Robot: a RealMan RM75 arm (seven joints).
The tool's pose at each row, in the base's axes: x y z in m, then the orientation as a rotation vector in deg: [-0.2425, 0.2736, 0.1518, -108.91, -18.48, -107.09]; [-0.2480, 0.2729, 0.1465, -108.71, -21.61, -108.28]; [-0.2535, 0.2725, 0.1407, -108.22, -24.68, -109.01]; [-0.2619, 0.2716, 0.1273, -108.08, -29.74, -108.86]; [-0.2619, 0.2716, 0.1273, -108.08, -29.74, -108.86]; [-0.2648, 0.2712, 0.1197, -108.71, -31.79, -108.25]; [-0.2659, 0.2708, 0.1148, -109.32, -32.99, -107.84]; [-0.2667, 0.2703, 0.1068, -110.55, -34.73, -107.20]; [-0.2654, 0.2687, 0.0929, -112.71, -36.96, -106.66]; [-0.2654, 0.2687, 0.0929, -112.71, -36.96, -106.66]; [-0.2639, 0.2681, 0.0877, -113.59, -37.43, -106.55]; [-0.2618, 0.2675, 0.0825, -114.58, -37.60, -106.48]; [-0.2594, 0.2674, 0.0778, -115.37, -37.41, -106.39]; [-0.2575, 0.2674, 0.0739, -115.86, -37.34, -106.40]
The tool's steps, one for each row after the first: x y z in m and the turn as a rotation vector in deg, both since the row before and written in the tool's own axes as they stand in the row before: [-0.0054, -0.0012, -0.0053, 0.82, 0.07, -2.41]; [-0.0059, -0.0017, -0.0052, 1.14, 0.05, -2.05]; [-0.0134, -0.0024, -0.0081, 2.12, -0.86, -2.87]; [0.0000, 0.0000, 0.0000, 0.00, 0.00, 0.00]; [-0.0076, -0.0010, -0.0028, 0.74, -0.97, -1.07]; [-0.0049, -0.0002, -0.0011, 0.32, -0.74, -0.67]; [-0.0080, -0.0001, -0.0008, 0.28, -1.29, -1.04]; [-0.0139, 0.0017, 0.0007, -0.16, -1.90, -1.65]; [0.0000, 0.0000, 0.0000, 0.00, 0.00, 0.00]; [-0.0052, 0.0011, 0.0013, -0.28, -0.65, -0.46]; [-0.0052, 0.0013, 0.0019, -0.46, -0.65, -0.32]; [-0.0046, 0.0011, 0.0024, -0.45, -0.48, -0.04]; [-0.0038, 0.0007, 0.0020, -0.31, -0.28, -0.09]
